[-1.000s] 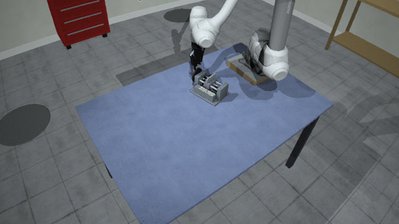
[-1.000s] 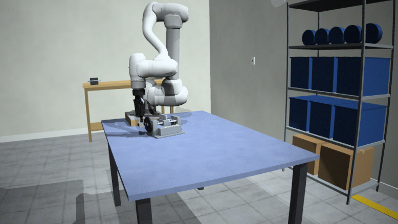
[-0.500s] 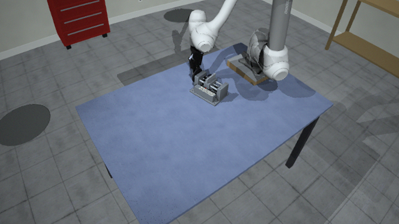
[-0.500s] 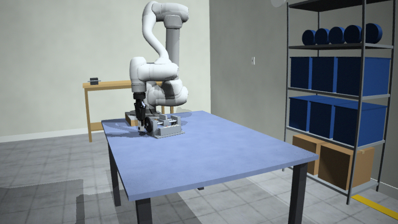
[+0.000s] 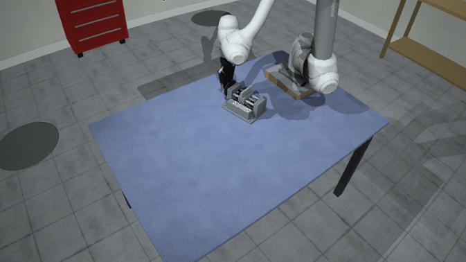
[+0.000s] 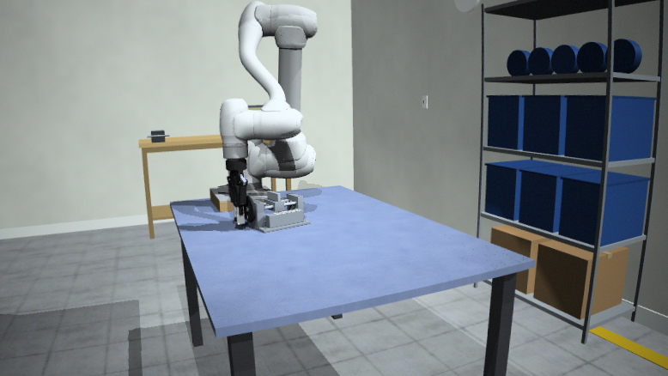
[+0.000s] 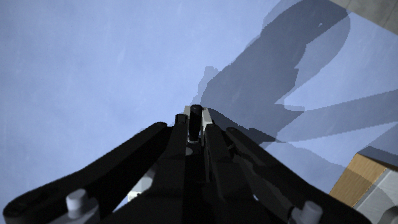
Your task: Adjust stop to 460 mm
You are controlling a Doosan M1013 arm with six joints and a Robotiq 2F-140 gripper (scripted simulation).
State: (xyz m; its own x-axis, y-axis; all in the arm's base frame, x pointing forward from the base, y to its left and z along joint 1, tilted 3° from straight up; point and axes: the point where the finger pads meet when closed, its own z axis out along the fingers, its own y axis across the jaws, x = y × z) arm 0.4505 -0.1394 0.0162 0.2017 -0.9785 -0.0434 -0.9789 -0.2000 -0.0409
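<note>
The black handwheel is 2 cm to the left of my hand and 1 cm below it. From my hand the other things lie so: grey stop block 14 cm to the left, 3 cm above, 1 cm behind.
</note>
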